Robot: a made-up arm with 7 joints. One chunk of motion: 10 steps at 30 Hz.
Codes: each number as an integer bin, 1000 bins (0 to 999) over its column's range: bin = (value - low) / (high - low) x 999, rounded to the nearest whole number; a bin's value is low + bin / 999 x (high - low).
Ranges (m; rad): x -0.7..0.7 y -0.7..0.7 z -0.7..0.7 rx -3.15..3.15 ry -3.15..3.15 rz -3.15..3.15
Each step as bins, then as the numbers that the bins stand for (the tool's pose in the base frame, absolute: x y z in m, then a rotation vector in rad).
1 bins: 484 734 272 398 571 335
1 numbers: -0.0217 0.3286 -0.3188 -0.6401 0.4509 -1.0374
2 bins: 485 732 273 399 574 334
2 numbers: -0.0203 0.3258 -0.3174 -0.6338 0.4698 -1.0437
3 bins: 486 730 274 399 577 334
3 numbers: -0.0189 0.3230 -0.3160 -0.6338 0.4887 -1.0437
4 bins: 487 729 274 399 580 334
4 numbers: -0.0175 0.3216 -0.3160 -0.6338 0.5077 -1.0437
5 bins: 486 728 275 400 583 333
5 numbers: -0.0189 0.3202 -0.3146 -0.6275 0.5266 -1.0500
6 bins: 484 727 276 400 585 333
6 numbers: -0.0217 0.3188 -0.3132 -0.6275 0.5392 -1.0500
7 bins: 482 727 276 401 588 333
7 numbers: -0.0245 0.3188 -0.3132 -0.6212 0.5581 -1.0500
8 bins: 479 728 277 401 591 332
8 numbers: -0.0287 0.3202 -0.3118 -0.6212 0.5770 -1.0563
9 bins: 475 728 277 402 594 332
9 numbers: -0.0343 0.3202 -0.3118 -0.6149 0.5959 -1.0563
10 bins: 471 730 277 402 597 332
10 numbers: -0.0399 0.3230 -0.3118 -0.6149 0.6149 -1.0563
